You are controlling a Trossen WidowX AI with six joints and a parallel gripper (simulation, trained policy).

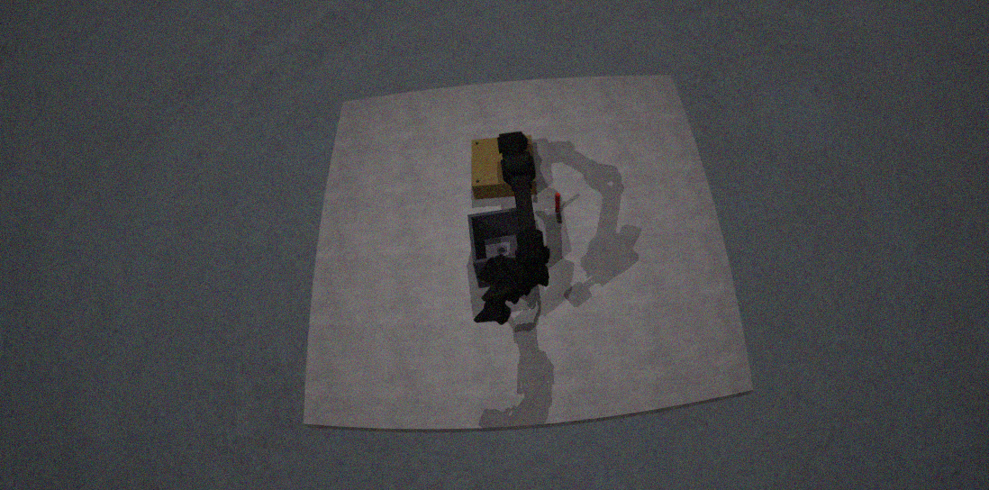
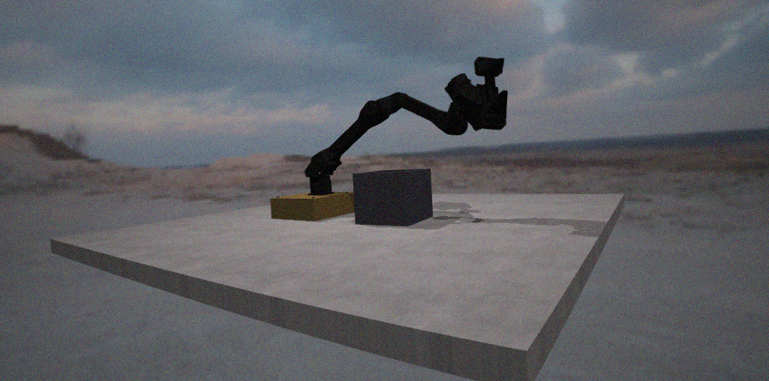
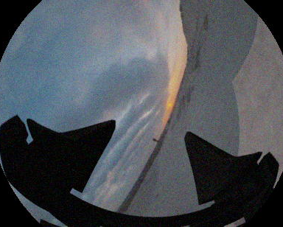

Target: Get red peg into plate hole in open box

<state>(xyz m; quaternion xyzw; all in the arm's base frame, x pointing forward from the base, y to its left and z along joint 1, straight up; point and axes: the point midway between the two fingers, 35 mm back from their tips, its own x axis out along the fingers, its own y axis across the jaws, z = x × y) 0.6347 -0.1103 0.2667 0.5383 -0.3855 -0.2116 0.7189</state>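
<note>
The red peg lies 490 mm behind my gripper tip, 250 mm to the left of it and 310 mm below it. Round my gripper tip: grey plate (340 mm behind, 60 mm to the left, 300 mm below).
</note>
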